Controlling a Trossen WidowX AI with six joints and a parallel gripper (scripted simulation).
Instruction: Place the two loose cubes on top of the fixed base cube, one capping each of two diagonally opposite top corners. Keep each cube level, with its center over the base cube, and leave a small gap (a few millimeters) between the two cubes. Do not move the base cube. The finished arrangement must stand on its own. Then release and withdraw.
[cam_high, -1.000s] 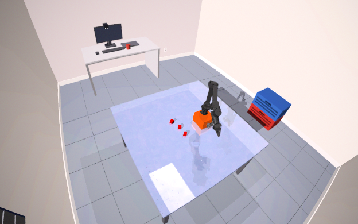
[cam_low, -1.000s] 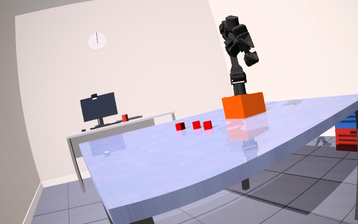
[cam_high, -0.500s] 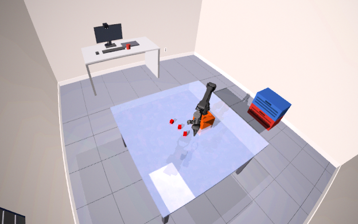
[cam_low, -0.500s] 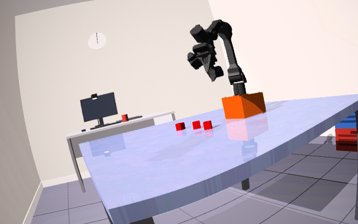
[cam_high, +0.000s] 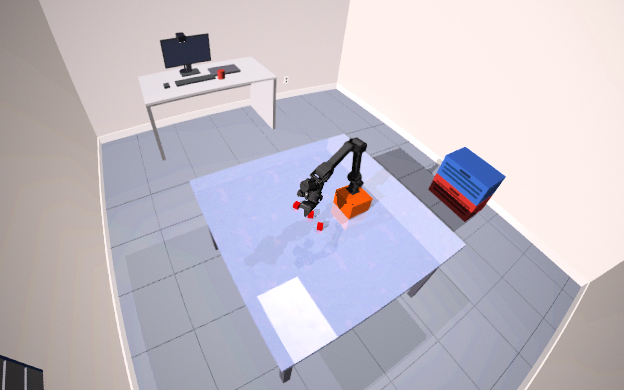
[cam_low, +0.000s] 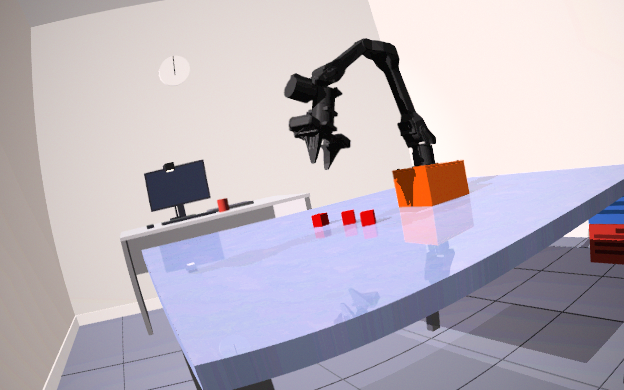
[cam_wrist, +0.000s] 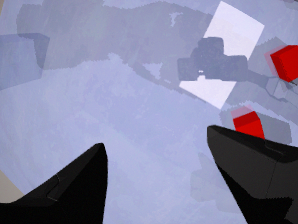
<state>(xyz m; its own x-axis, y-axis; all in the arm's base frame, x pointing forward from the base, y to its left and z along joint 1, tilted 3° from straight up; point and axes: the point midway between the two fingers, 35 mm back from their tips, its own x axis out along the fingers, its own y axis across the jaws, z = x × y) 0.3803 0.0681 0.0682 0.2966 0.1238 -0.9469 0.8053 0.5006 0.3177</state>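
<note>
The red cube lies 19 cm to the right of my gripper tip, 15 cm below it and 6 cm behind it.
</note>
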